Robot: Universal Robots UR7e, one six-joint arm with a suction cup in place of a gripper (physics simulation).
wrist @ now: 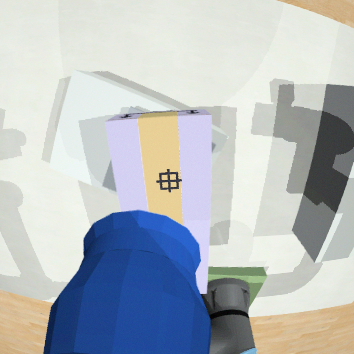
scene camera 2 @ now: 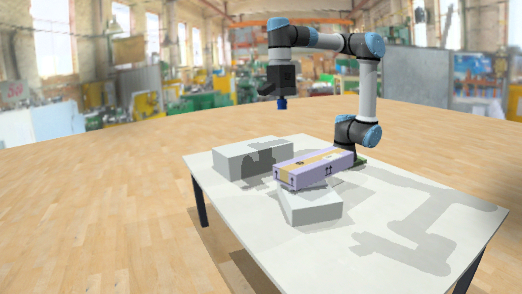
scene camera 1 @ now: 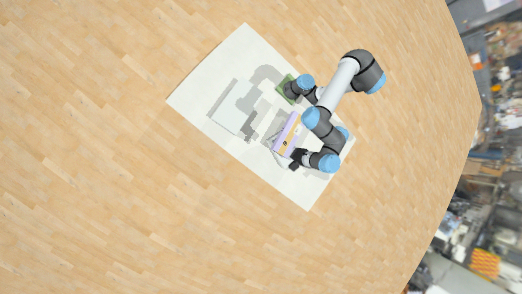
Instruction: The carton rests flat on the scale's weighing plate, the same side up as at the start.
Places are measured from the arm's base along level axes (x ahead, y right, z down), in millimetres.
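Pixels of known places: hand, its tool point: (wrist: pixel 140 259) (scene camera 2: pixel 282 109); arm's base, origin of its link: (wrist: pixel 222 293) (scene camera 1: pixel 291 90).
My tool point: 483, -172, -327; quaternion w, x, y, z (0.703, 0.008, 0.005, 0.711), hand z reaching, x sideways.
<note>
For each thing: its middle in the pictures, then the offset to it from my tool point, as dx, dy, dz. Level surfaces: height alone.
- carton, middle of its body: (wrist: pixel 167 218) (scene camera 2: pixel 316 165) (scene camera 1: pixel 289 134) -155, +6, +239
- pale grey scale, middle of its body: (wrist: pixel 133 147) (scene camera 2: pixel 307 194) (scene camera 1: pixel 284 148) -60, -57, +312
- larger pale grey block, middle of its body: (scene camera 2: pixel 253 156) (scene camera 1: pixel 238 106) -89, +422, +296
- white table, height of its surface: dz +355
The carton (scene camera 1: pixel 286 139) (scene camera 2: pixel 320 171) (wrist: pixel 159 157), lilac with a tan tape band, lies level above the pale grey scale (scene camera 2: pixel 316 210) (wrist: pixel 82 130), its taped side up and up-arrows on its sides. It is turned at an angle to the scale body and overhangs it. The weighing plate is mostly hidden beneath the carton, so the contact does not show clearly. My gripper (scene camera 2: pixel 282 105) (wrist: pixel 142 232), a blue suction cup, points down with clear air under it. It is open, holds nothing and is high above the carton. In scene camera 1 the cup is hidden by the wrist.
A larger pale grey block (scene camera 1: pixel 231 110) (scene camera 2: pixel 240 151) (wrist: pixel 312 225) stands on the white table (scene camera 1: pixel 240 50) (scene camera 2: pixel 310 255), beside the scale. The arm's base stands on a green plate (scene camera 1: pixel 282 86) (scene camera 2: pixel 361 161) (wrist: pixel 256 273) near the carton's far end. Arm shadows cross the table.
</note>
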